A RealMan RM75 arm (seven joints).
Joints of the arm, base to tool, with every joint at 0 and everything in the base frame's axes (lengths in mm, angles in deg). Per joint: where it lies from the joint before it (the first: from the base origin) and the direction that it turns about. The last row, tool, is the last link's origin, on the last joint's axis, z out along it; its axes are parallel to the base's.
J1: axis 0 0 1 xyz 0 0 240.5
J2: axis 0 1 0 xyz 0 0 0
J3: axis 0 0 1 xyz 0 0 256
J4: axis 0 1 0 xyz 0 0 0
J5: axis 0 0 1 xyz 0 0 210
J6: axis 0 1 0 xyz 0 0 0
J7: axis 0 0 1 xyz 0 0 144
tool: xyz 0 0 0
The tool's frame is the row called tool.
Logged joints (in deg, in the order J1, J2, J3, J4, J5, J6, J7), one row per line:
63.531, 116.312, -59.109, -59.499, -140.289, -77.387, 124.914
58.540, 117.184, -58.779, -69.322, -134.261, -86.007, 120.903
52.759, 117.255, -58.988, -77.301, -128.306, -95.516, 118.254
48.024, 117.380, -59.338, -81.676, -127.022, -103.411, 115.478
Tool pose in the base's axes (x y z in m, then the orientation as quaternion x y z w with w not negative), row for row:
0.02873, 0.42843, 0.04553, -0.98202, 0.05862, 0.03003, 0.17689
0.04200, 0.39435, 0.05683, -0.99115, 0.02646, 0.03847, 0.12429
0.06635, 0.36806, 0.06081, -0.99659, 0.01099, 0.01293, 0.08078
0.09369, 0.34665, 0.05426, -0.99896, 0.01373, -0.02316, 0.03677
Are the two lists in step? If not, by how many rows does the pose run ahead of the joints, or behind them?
The pose runs 1 row ahead of the joints: the pose in row i belongs to the joints in row i + 1.
